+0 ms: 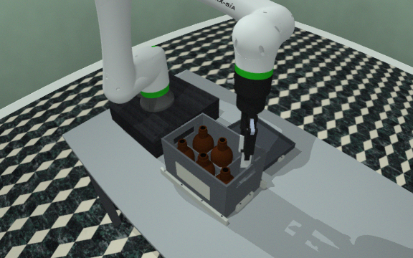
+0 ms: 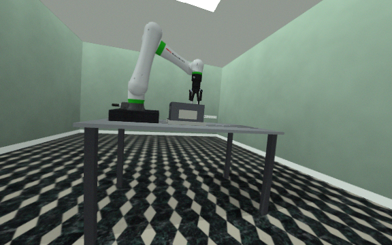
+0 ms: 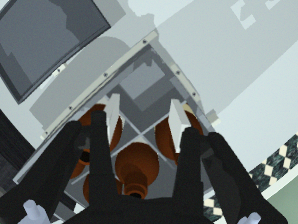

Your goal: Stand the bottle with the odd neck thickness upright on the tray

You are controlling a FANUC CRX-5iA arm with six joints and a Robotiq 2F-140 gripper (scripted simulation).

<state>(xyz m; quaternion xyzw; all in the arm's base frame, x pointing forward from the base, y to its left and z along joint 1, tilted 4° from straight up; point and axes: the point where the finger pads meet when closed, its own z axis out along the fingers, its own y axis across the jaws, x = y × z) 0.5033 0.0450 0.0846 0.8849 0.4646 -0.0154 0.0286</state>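
Right now my hand is 90 mm above the crate, 80 mm past it and 60 mm to the left of it. The rest, counted from my hand: glass bottle 170 mm behind, 90 mm below, 30 mm to the right; brown bottle 100 mm to the right, 90 mm below, 70 mm behind; dark grey tray 200 mm to the left, 160 mm below, 140 mm behind.
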